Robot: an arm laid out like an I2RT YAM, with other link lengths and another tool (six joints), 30 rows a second.
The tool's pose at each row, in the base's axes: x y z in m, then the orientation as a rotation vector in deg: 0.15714 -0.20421 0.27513 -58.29 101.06 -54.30; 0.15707 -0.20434 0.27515 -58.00 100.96 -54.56; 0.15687 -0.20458 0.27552 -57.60 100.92 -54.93; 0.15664 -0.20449 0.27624 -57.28 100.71 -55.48; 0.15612 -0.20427 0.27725 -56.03 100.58 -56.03; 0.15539 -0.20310 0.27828 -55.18 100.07 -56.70; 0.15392 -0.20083 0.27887 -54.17 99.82 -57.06; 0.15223 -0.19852 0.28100 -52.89 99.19 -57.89; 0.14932 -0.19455 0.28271 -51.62 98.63 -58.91; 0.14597 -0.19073 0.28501 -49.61 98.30 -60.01; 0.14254 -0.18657 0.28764 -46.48 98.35 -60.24; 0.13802 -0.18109 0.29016 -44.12 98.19 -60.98; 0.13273 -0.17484 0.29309 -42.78 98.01 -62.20; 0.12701 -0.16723 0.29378 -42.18 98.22 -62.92; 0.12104 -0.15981 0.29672 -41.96 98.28 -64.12; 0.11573 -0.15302 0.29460 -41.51 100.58 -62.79
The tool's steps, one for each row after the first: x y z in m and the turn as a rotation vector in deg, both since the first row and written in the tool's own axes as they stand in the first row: 0.00013 -0.00005 -0.00005 0.31 0.09 0.07; 0.00030 -0.00042 -0.00031 0.69 0.29 0.17; 0.00006 -0.00097 -0.00078 1.20 0.46 0.11; -0.00029 -0.00166 -0.00164 2.11 0.77 0.70; -0.00145 -0.00196 -0.00288 3.09 0.83 0.92; -0.00326 -0.00126 -0.00485 3.87 0.93 1.42; -0.00551 -0.00187 -0.00756 5.19 1.05 1.83; -0.00878 -0.00117 -0.01155 6.54 1.34 2.16; -0.01196 -0.00095 -0.01613 8.16 1.93 2.97; -0.01553 -0.00088 -0.02095 9.72 2.48 5.01; -0.01995 0.00007 -0.02698 11.24 3.10 6.24; -0.02497 0.00113 -0.03401 12.49 3.86 6.53; -0.03041 0.00481 -0.04093 12.95 4.52 6.60; -0.03630 0.00647 -0.04880 13.51 5.29 6.15; -0.04027 0.01224 -0.05425 11.85 6.28 7.35
